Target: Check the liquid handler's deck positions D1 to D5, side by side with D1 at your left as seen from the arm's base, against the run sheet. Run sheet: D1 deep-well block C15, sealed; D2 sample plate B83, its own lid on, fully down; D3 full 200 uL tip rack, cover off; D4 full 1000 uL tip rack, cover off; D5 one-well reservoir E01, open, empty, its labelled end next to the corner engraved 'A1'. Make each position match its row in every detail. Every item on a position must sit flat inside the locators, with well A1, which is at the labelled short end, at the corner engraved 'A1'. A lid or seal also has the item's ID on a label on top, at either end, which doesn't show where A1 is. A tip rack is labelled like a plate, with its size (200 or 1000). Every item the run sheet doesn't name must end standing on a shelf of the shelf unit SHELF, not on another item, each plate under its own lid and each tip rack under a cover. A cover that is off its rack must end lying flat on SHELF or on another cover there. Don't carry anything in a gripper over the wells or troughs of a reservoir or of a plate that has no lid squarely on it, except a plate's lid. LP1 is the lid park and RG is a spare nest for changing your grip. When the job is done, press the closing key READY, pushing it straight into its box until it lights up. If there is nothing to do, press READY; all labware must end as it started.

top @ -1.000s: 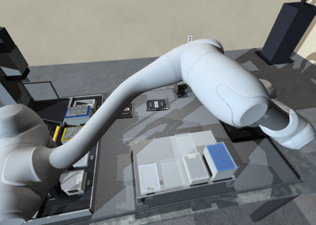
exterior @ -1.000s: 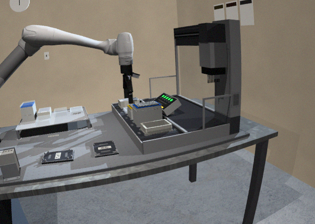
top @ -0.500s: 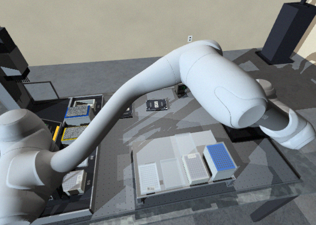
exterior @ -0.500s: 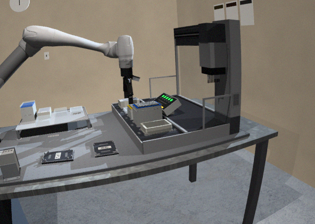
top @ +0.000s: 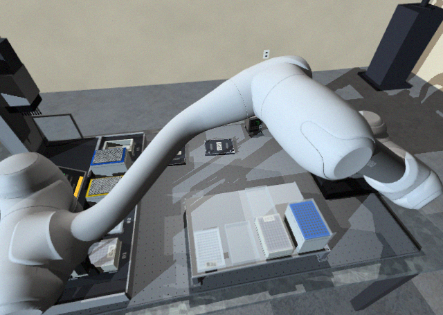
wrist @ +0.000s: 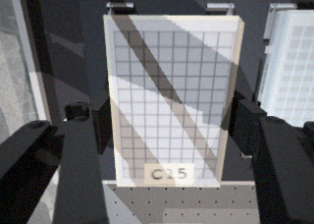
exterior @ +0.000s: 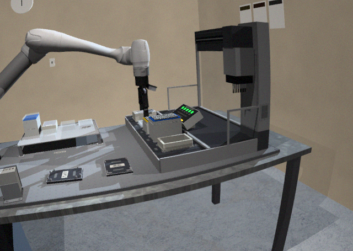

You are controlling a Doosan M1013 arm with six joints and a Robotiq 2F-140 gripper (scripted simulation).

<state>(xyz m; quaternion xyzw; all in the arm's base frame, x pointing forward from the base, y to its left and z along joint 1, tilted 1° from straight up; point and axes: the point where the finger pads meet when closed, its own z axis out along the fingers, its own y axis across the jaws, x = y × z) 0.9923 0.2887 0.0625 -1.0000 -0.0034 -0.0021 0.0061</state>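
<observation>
My gripper is now 10 mm above the deep-well block C15. Round my hand: yellow rack (10 mm ahead, 240 mm to the right, 10 mm above); clear cover (460 mm behind, 20 mm to the left, 10 mm below); blue-rimmed tip rack (10 mm ahead, 370 mm to the right, 40 mm above).
</observation>
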